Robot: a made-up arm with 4 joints. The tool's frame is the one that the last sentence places.
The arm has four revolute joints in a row. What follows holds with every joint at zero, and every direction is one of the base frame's.
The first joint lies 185 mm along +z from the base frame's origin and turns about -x.
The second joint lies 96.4 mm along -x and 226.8 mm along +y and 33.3 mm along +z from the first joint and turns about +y.
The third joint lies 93.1 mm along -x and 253.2 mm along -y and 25 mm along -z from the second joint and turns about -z.
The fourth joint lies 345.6 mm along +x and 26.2 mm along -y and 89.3 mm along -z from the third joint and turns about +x.
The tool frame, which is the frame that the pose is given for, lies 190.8 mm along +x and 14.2 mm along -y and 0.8 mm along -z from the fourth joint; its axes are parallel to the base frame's.
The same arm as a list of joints. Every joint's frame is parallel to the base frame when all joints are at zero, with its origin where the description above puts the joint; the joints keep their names.
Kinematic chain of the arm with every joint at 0, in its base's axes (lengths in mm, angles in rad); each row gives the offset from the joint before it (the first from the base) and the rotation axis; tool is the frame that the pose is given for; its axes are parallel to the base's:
joint 1: xyz 0 0 185 axis -x
joint 2: xyz -96.4 226.8 33.3 axis +y
joint 3: xyz -93.1 -253.2 -25 axis -z
joint 4: xyz 345.6 -26.2 -89.3 axis +x
tool: xyz 190.8 -14.2 -0.8

